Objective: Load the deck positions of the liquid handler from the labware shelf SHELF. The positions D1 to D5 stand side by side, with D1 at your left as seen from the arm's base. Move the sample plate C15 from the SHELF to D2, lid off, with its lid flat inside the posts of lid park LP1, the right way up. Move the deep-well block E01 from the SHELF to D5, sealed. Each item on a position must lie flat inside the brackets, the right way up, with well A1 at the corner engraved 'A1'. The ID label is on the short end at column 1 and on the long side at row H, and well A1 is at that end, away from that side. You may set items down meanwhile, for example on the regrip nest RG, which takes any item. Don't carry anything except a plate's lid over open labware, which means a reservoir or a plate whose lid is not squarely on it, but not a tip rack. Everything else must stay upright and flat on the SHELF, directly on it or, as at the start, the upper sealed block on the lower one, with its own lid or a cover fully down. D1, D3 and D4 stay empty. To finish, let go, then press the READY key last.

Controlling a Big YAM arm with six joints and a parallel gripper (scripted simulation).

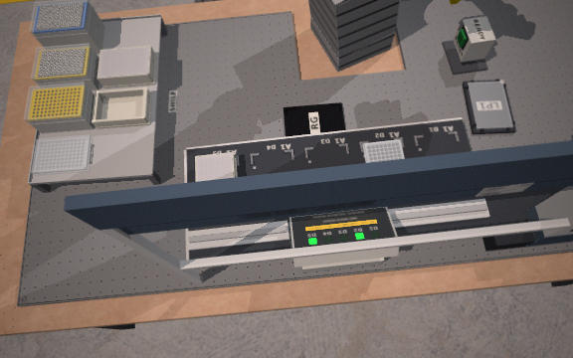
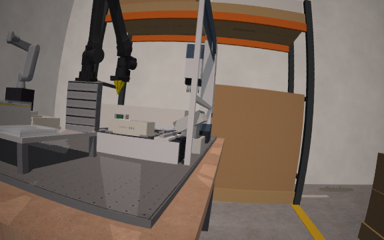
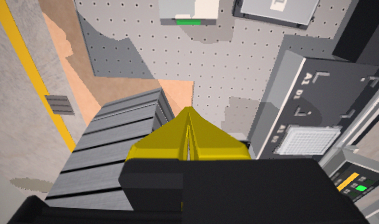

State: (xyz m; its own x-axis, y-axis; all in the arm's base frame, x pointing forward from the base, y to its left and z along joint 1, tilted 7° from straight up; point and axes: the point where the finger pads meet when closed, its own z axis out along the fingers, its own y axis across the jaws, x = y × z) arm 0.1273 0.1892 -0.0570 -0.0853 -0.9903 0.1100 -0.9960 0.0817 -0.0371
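The ready key is 14 cm below my hand, 6 cm to the left of it and 1 cm ahead of it. Also, from my hand: clear plate lid (20 cm below, 17 cm ahead, 9 cm to the left); then sample plate C15 (28 cm ahead, 22 cm to the right, 15 cm below); then lid park LP1 (21 cm below, 17 cm ahead, 9 cm to the left).
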